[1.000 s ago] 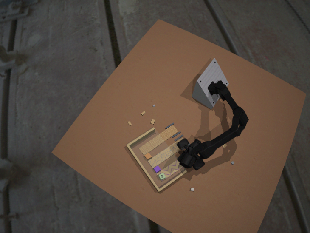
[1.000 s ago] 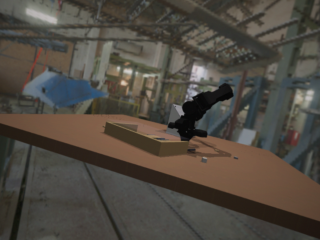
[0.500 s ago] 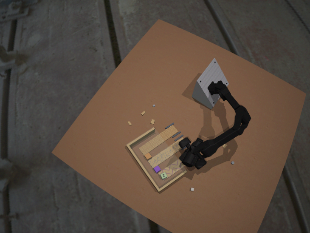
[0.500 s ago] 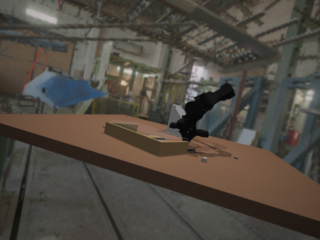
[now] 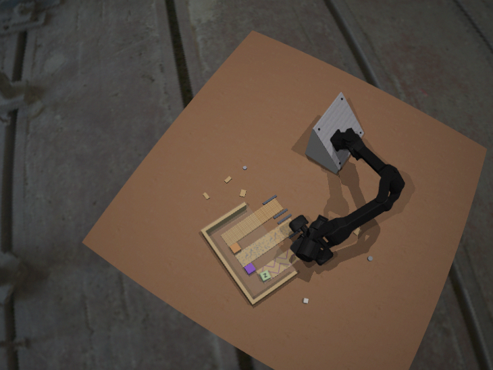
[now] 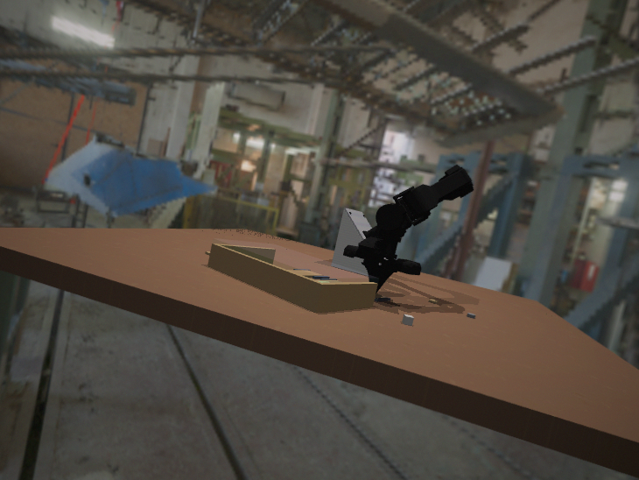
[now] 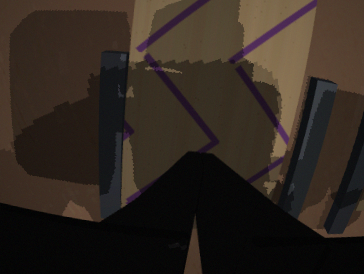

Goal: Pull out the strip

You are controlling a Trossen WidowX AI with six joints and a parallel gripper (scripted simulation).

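My gripper tip is now 8 cm short of the zigzag strip and 3 cm to the left of it. Round my gripper tip: white block: 17 cm ahead, 11 cm to the left.
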